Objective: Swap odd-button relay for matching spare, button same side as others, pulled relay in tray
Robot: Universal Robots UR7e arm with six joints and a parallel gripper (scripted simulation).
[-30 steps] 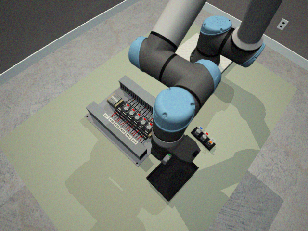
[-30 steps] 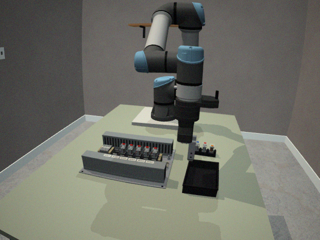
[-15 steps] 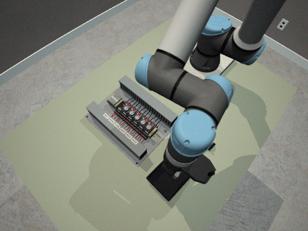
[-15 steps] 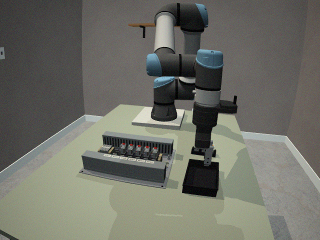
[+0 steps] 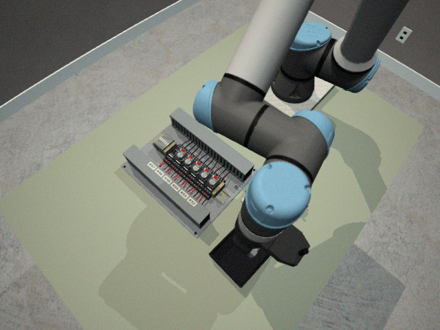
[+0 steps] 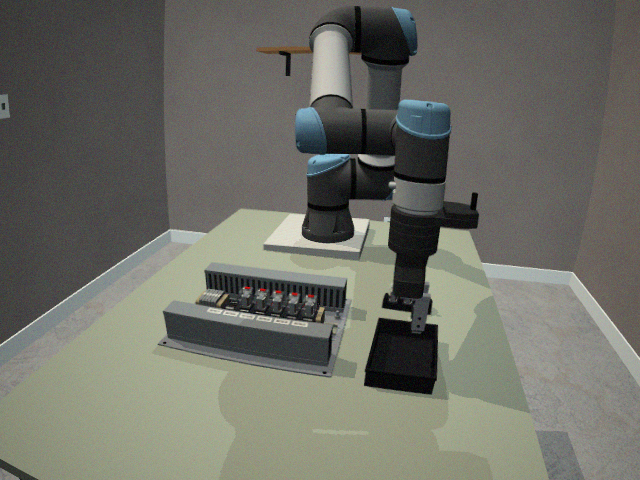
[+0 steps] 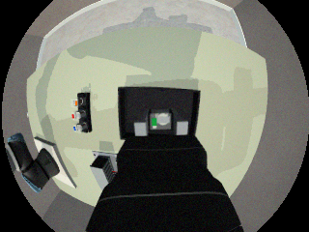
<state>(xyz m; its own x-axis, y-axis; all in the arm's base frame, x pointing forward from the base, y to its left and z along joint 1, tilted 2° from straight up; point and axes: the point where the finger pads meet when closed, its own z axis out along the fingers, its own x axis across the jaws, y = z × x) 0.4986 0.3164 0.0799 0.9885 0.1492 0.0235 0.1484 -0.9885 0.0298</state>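
Now: hand 8 cm above the black tray and 1 cm to the left of it. Also, from my hand: green-button relay (1 cm below); then orange-button relay (20 cm behind, 7 cm below); then blue-button relay (19 cm behind, 7 cm to the right, 7 cm below).
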